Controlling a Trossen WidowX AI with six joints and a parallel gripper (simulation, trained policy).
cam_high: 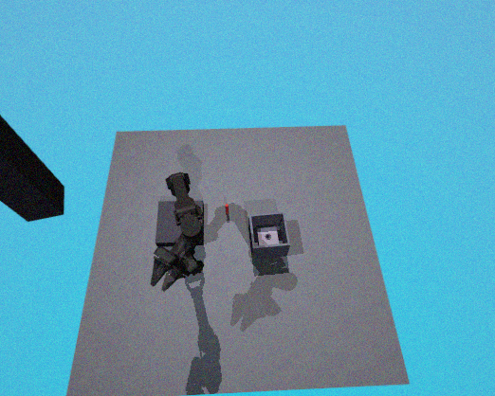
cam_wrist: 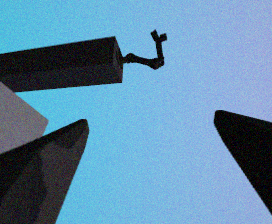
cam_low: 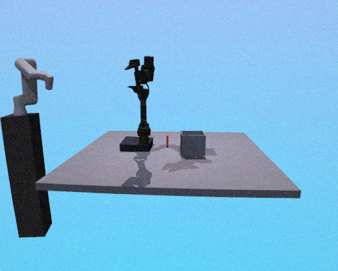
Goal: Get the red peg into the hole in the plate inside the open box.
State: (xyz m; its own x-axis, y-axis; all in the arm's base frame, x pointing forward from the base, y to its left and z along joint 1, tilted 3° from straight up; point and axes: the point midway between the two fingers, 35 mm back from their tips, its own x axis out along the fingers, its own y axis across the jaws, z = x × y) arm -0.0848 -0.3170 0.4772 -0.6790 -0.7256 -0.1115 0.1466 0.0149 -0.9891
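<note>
The red peg is 280 mm ahead of my gripper tip, 440 mm to the left of it and 470 mm below it.
</note>
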